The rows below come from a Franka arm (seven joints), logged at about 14 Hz.
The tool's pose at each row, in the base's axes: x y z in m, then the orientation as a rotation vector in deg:
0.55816 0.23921 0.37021 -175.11 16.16 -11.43
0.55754 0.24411 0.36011 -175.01 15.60 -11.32
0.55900 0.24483 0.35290 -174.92 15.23 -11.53
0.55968 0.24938 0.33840 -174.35 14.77 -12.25
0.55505 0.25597 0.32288 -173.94 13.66 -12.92
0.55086 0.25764 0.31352 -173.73 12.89 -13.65
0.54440 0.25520 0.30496 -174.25 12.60 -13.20
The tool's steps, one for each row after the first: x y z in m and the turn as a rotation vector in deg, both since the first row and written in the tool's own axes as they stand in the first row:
-0.00276 -0.00392 0.01017 0.17 -0.09 -0.34
-0.00235 -0.00432 0.01754 0.31 0.03 -0.58
-0.00432 -0.00779 0.03222 0.92 0.46 -0.82
-0.01196 -0.01223 0.04731 1.46 0.85 -1.51
-0.01751 -0.01240 0.05609 1.74 1.30 -2.00
-0.02440 -0.00820 0.06356 1.27 1.02 -2.23

